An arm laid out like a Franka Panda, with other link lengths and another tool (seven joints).
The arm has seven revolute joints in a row. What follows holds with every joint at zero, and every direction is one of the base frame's. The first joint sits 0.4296 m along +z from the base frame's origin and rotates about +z. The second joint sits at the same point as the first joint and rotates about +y. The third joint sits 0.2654 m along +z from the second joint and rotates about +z. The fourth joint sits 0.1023 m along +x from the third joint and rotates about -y. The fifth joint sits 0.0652 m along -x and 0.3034 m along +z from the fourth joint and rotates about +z. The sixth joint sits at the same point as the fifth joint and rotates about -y. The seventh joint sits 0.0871 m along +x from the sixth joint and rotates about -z. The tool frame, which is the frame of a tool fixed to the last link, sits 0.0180 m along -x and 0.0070 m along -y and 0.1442 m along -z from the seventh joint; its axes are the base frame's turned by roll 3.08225, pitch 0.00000 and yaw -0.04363 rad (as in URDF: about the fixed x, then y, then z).
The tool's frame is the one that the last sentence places.
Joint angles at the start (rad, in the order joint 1, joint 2, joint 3, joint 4, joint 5, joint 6, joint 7):
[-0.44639 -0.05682 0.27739 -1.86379 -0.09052 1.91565 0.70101]
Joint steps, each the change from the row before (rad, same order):
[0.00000 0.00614 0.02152 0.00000 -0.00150 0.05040 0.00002]
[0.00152 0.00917 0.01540 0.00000 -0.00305 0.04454 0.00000]
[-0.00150 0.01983 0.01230 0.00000 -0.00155 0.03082 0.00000]
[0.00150 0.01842 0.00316 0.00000 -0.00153 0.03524 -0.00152]
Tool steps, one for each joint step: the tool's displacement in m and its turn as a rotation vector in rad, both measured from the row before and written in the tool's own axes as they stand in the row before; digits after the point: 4 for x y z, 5 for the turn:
[-0.0013 -0.0130 -0.0024 0.03307 0.03396 -0.02029]
[-0.0003 -0.0109 -0.0001 0.02716 0.02693 -0.01678]
[0.0001 -0.0079 0.0066 0.01429 0.00552 -0.01160]
[0.0024 -0.0058 0.0061 0.01707 0.00983 -0.00655]

